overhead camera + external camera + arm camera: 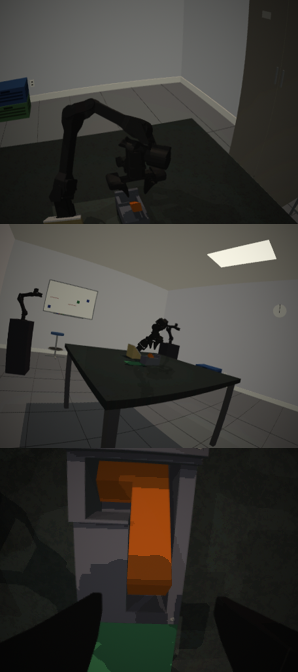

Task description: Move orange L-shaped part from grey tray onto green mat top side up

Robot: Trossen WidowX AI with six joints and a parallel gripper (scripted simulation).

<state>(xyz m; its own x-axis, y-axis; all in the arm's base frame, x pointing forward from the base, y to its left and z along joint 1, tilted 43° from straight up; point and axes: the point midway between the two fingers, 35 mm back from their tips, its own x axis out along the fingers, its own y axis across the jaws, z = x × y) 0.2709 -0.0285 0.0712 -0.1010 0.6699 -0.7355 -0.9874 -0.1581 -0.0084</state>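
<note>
The orange L-shaped part is 2 cm behind my gripper tip, 3 cm to the left of it and 10 cm below it. From my gripper tip the other things lie so: green mat 15 cm to the right, 15 cm below.
</note>
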